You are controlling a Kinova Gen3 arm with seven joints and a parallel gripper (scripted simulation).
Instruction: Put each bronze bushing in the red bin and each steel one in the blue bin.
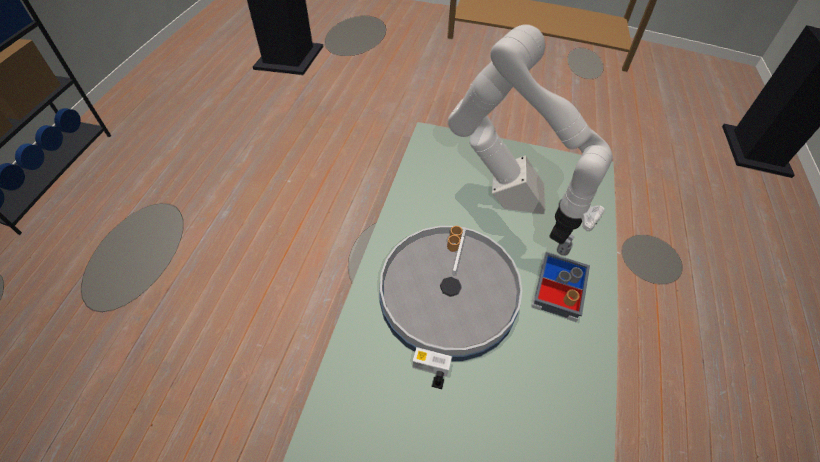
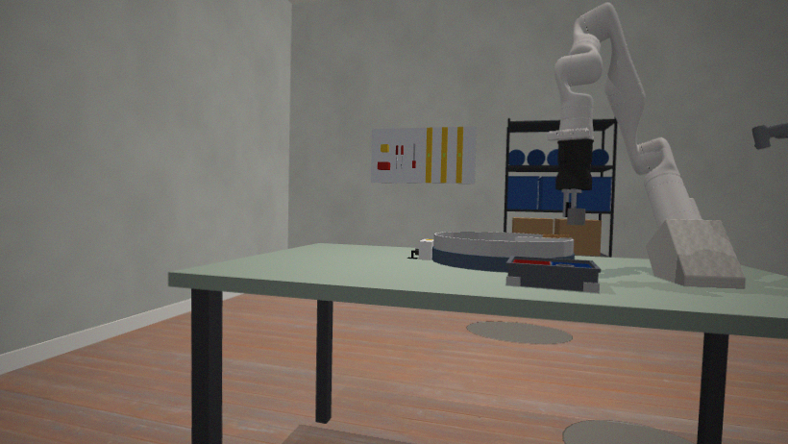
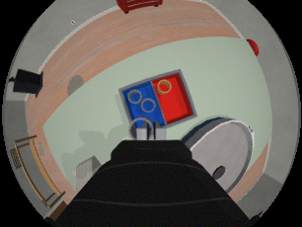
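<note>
My hand is 150 mm above the two-part bin, 40 mm to the right of it and 40 mm short of it. From my hand the other things lie so: grey turntable (310 mm to the right, 140 mm ahead, 120 mm below).
</note>
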